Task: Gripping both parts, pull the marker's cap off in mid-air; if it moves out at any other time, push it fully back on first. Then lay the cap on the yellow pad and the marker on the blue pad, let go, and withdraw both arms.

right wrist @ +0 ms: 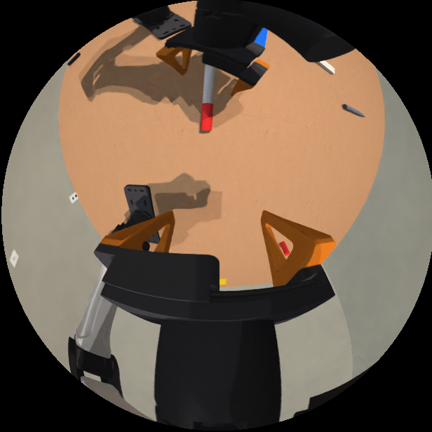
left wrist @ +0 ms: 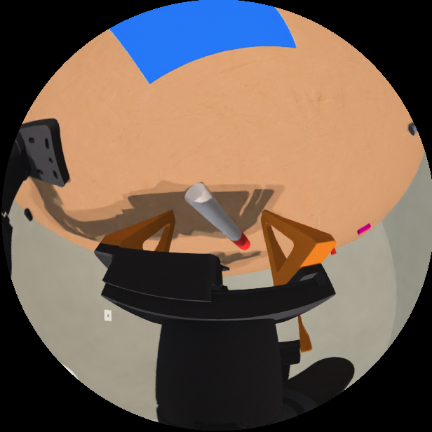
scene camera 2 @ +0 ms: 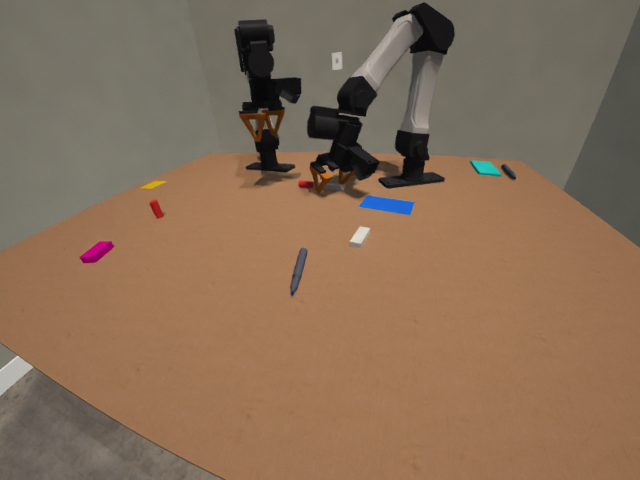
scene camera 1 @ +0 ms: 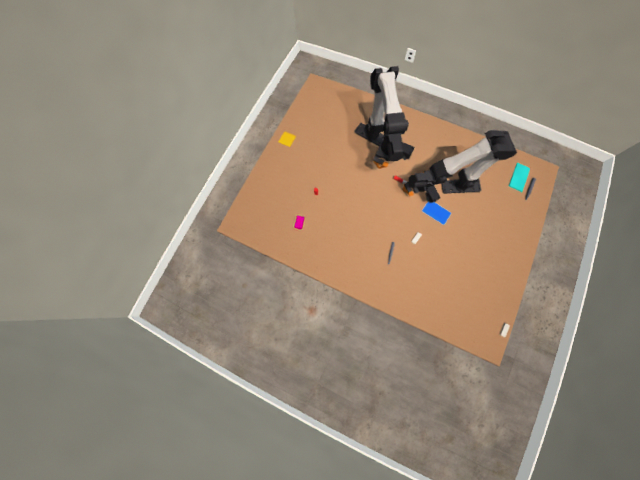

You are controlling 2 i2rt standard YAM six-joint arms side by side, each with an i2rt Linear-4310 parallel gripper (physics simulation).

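Seen in the pictures: left gripper, between the fingertips: [scene camera 2: 329,187]; right gripper, between the fingertips: [scene camera 2: 266,138] [scene camera 1: 382,159]; left arm's base, origin of its link: [scene camera 2: 411,181] [scene camera 1: 460,186]; right arm's base, origin of its link: [scene camera 2: 270,168] [scene camera 1: 372,136].
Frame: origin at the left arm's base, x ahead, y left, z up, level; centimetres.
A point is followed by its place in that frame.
The marker, with a grey barrel [scene camera 2: 336,187] {x 0.4, y -24.5, z 1.1 cm} [left wrist: 215,215] [right wrist: 209,82] and a red cap [scene camera 1: 397,178] {x -5.4, y -32.8, z 2.0 cm} [scene camera 2: 305,183] {x -4.9, y -32.7, z 1.6 cm} [left wrist: 243,243] [right wrist: 206,117] on its end, lies on the table. My left gripper [scene camera 1: 408,189] {x -1.9, y -26.2, z 0.5 cm} [scene camera 2: 330,186] {x -1.9, y -26.2, z 0.5 cm} [left wrist: 217,214] is open and low, its fingers on either side of the grey barrel. My right gripper [scene camera 1: 381,164] {x -9.2, y -42.1, z 15.0 cm} [scene camera 2: 266,137] {x -9.2, y -42.1, z 15.0 cm} [right wrist: 217,215] is open and empty, higher above the table and left of the marker in scene camera 2. The blue pad [scene camera 1: 436,212] {x 13.4, y -14.8, z 0.0 cm} [scene camera 2: 386,205] {x 13.8, y -15.1, z 0.1 cm} [left wrist: 210,35] and the yellow pad [scene camera 1: 286,138] {x -35.0, y -90.6, z 0.0 cm} [scene camera 2: 153,184] {x -34.8, y -90.1, z 0.1 cm} bear nothing.
A loose red cylinder [scene camera 1: 316,191] {x 0.1, y -74.7, z 3.9 cm} [scene camera 2: 156,208] {x 0.2, y -74.5, z 2.9 cm} and a magenta block [scene camera 1: 299,222] {x 15.2, y -84.0, z 1.5 cm} [scene camera 2: 97,251] {x 16.2, y -82.9, z 1.5 cm} lie at the left. A white block [scene camera 1: 416,238] {x 26.6, y -27.0, z 1.2 cm} [scene camera 2: 359,236] {x 26.9, y -27.1, z 1.2 cm} and grey pen [scene camera 1: 391,252] {x 32.9, y -39.9, z 1.4 cm} [scene camera 2: 298,271] {x 34.1, y -40.0, z 1.4 cm} lie nearer scene camera 2. A cyan pad [scene camera 1: 519,176] {x -3.9, y 32.2, z 0.8 cm} [scene camera 2: 485,167] {x -3.1, y 32.0, z 0.8 cm} and dark pen [scene camera 1: 530,188] {x 3.4, y 35.9, z 1.6 cm} [scene camera 2: 508,171] {x 4.0, y 35.2, z 1.3 cm} lie right.
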